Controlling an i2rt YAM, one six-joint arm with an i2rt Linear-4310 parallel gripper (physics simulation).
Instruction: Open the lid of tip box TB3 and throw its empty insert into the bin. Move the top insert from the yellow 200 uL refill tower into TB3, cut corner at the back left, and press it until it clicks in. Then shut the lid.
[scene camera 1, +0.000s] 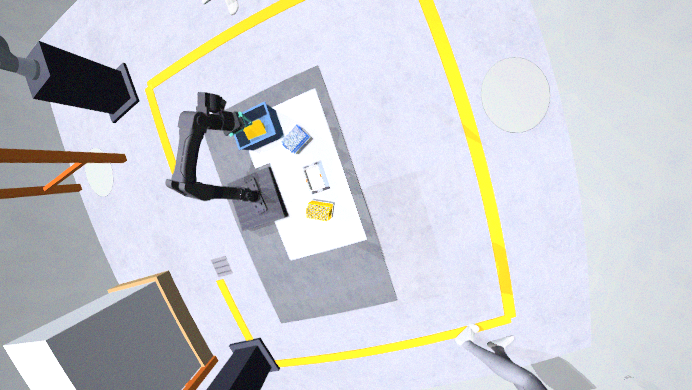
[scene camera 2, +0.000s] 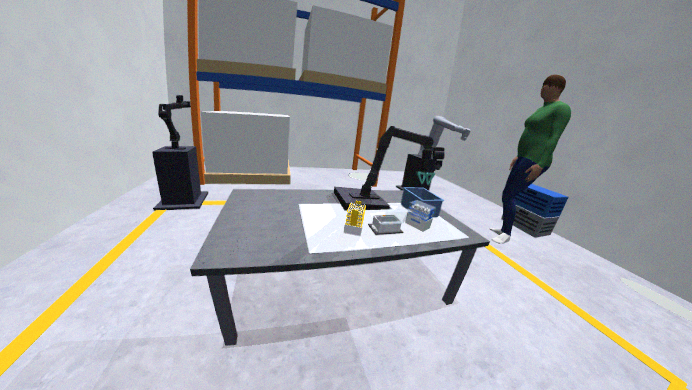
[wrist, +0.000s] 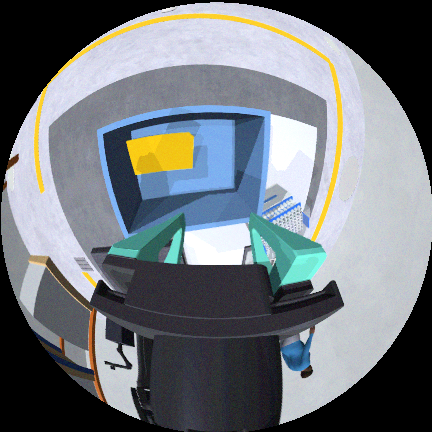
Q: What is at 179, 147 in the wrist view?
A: A yellow insert.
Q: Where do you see a blue bin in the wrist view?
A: At 227, 181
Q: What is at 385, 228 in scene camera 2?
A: A tip box TB3.
